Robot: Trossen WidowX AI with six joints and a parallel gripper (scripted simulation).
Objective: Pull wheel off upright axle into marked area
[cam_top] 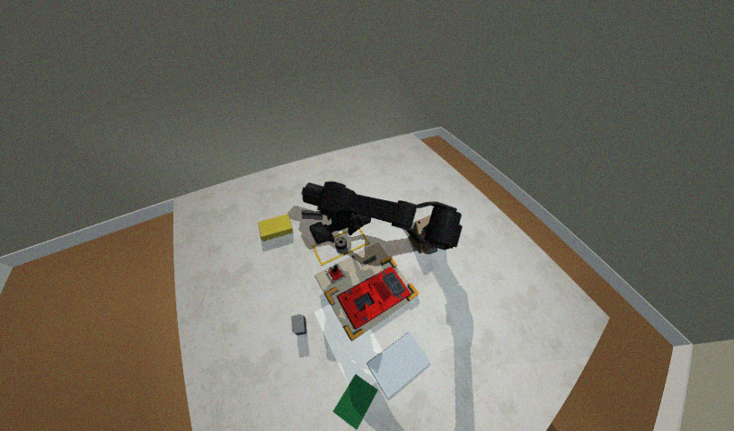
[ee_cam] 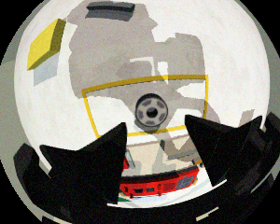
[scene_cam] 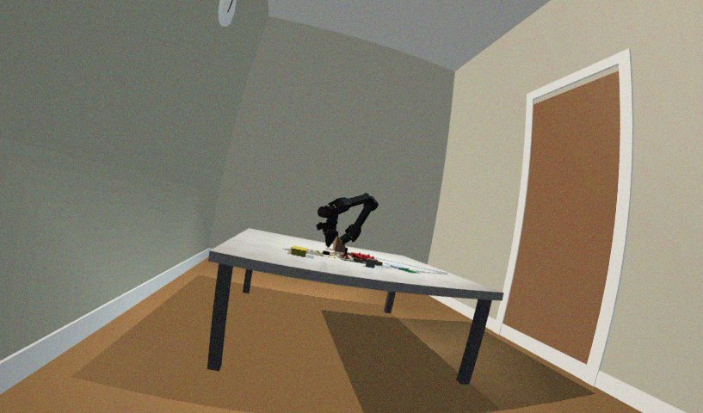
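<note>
Right now my gripper tip is 30 mm above the grey wheel. From my gripper tip the other things lie so: yellow block 170 mm ahead, 180 mm to the right, 30 mm below; grey block 250 mm ahead, 160 mm to the left, 20 mm below; pale plate 80 mm ahead, 400 mm to the left, 40 mm below.
</note>
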